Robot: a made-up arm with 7 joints. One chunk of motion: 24 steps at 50 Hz.
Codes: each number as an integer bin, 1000 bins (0 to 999) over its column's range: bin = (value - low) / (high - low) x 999, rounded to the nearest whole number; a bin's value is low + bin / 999 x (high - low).
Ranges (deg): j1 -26..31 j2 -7..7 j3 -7..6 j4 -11..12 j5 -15..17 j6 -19..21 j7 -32..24
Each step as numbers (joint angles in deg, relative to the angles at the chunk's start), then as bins.
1 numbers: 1.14 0.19 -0.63 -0.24 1.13 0.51 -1.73
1 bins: 476 513 490 467 504 487 540
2 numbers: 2.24 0.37 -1.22 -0.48 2.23 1.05 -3.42
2 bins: 495 526 444 457 538 501 510
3 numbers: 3.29 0.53 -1.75 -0.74 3.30 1.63 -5.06
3 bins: 513 537 403 446 571 515 481
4 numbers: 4.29 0.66 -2.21 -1.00 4.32 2.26 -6.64
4 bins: 531 547 368 434 603 531 452
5 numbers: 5.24 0.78 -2.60 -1.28 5.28 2.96 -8.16
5 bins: 548 555 338 422 633 548 425
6 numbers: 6.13 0.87 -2.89 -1.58 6.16 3.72 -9.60
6 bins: 563 562 316 409 661 567 400
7 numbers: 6.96 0.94 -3.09 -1.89 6.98 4.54 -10.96
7 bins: 578 567 300 396 686 588 375
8 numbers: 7.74 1.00 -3.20 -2.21 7.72 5.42 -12.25
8 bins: 591 571 292 382 709 610 352
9 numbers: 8.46 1.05 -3.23 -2.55 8.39 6.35 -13.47
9 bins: 604 574 290 367 730 633 331
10 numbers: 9.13 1.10 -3.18 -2.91 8.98 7.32 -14.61
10 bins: 616 578 294 351 749 657 310
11 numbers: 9.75 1.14 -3.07 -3.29 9.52 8.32 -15.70
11 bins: 627 581 302 335 765 682 291
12 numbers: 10.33 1.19 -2.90 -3.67 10.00 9.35 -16.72
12 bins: 637 584 315 318 780 708 273
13 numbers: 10.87 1.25 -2.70 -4.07 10.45 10.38 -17.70
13 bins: 646 589 330 301 795 734 255
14 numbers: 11.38 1.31 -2.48 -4.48 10.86 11.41 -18.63
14 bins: 655 593 347 283 807 759 239
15 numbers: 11.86 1.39 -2.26 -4.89 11.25 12.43 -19.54
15 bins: 664 599 364 265 819 785 222
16 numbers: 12.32 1.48 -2.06 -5.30 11.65 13.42 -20.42
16 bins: 672 605 380 248 832 810 207
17 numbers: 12.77 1.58 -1.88 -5.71 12.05 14.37 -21.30
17 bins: 679 612 393 230 844 833 191
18 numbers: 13.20 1.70 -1.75 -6.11 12.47 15.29 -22.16
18 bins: 687 621 403 212 858 856 176
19 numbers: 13.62 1.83 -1.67 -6.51 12.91 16.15 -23.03
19 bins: 694 630 410 195 871 878 160
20 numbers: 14.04 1.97 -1.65 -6.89 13.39 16.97 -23.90
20 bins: 702 640 411 179 886 898 144
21 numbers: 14.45 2.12 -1.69 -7.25 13.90 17.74 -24.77
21 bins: 709 651 408 163 902 918 129
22 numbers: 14.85 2.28 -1.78 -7.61 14.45 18.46 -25.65
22 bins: 716 662 401 147 919 936 113
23 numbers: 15.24 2.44 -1.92 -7.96 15.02 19.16 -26.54
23 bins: 723 674 390 132 937 953 97
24 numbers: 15.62 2.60 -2.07 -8.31 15.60 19.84 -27.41
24 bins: 729 685 379 117 955 970 82
